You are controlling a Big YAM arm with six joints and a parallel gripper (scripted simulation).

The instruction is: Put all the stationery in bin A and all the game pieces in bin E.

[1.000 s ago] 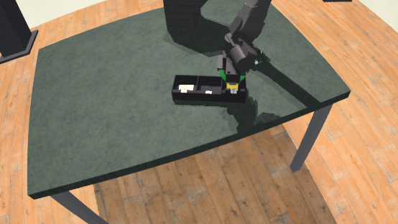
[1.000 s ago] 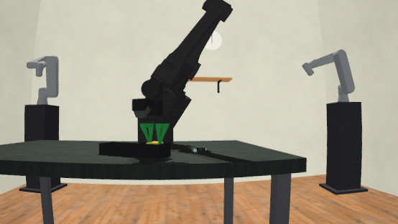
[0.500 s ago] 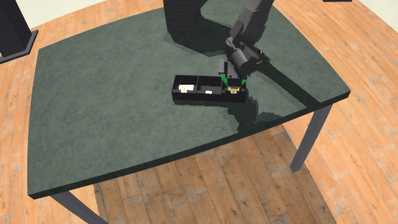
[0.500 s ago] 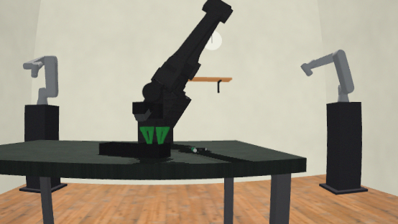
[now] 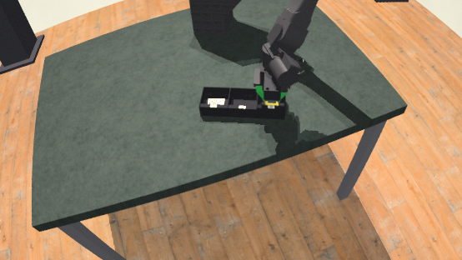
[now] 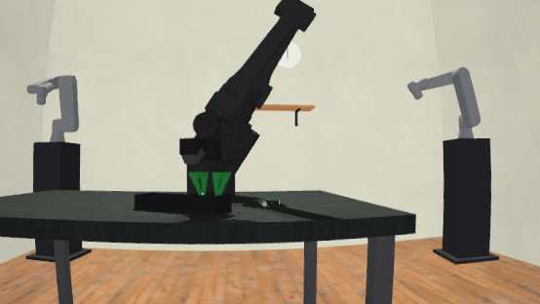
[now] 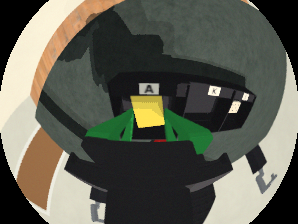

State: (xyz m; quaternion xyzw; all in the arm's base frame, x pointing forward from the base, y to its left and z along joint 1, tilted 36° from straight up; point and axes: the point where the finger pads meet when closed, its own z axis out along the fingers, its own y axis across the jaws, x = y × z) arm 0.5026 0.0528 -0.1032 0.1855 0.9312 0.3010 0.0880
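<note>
My gripper is now 1 cm above the yellow block. Round my hand: grey piece (2 cm below); then red block (11 cm behind, 1 cm to the left, 3 cm below); then bin row (2 cm behind, 8 cm to the right, 1 cm below).
</note>
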